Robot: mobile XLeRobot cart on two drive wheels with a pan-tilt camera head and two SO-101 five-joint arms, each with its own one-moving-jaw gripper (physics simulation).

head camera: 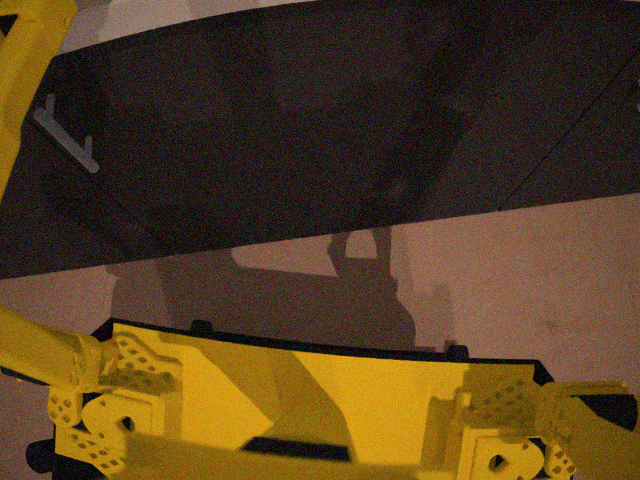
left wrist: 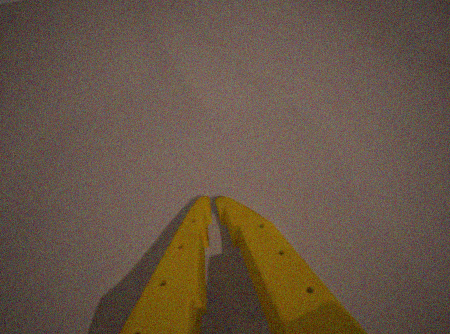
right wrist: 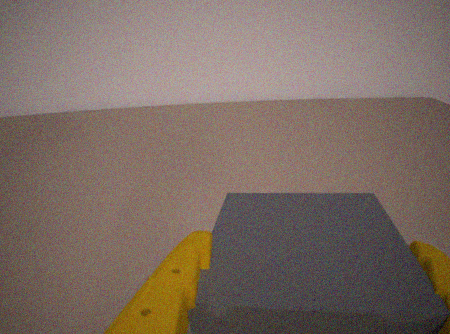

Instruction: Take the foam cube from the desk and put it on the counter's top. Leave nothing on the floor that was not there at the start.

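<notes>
The grey foam cube (right wrist: 305, 250) is between the jaws of my right gripper (right wrist: 312, 245) in the right wrist view, with a yellow jaw pressed on each side. Behind and below it spreads the counter's pale top (right wrist: 100, 175), reaching back to a light wall. My left gripper (left wrist: 212, 199) is shut and empty, tips together, over the pale counter top (left wrist: 215, 100) in the left wrist view. Neither gripper's jaws show in the head view. How high the cube is above the top cannot be told.
In the head view the counter's dark front (head camera: 258, 155) stands close before the yellow cart base (head camera: 310, 392), with a strip of reddish floor (head camera: 542, 268) between them. A grey handle (head camera: 67, 139) sticks out from the front at the left. A strip of pale top (head camera: 170, 20) shows above.
</notes>
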